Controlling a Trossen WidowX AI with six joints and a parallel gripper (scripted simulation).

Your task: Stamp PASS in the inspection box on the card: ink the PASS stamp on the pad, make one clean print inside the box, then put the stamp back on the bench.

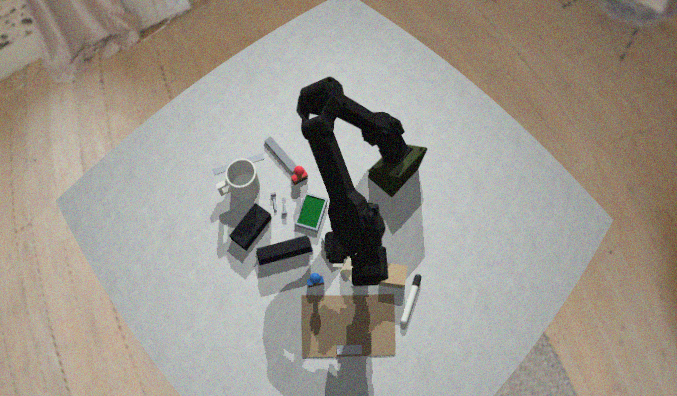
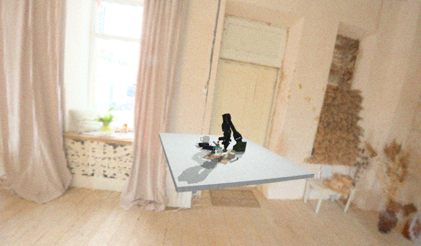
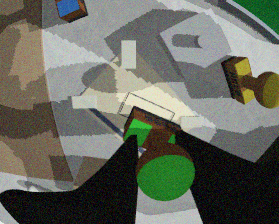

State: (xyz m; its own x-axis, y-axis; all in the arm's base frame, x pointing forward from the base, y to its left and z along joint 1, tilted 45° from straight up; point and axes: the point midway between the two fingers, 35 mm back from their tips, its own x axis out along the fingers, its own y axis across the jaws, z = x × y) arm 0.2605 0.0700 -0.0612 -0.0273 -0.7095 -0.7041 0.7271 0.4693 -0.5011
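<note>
My gripper tip is 5 cm above the cream card and 1 cm short of it. The rest, counted from my gripper tip: block (10 cm to the left, 3 cm below, 2 cm behind); then yellow stamp (8 cm to the right, 4 cm behind, 3 cm below); then blue stamp (12 cm ahead, 4 cm to the right, 3 cm below).
</note>
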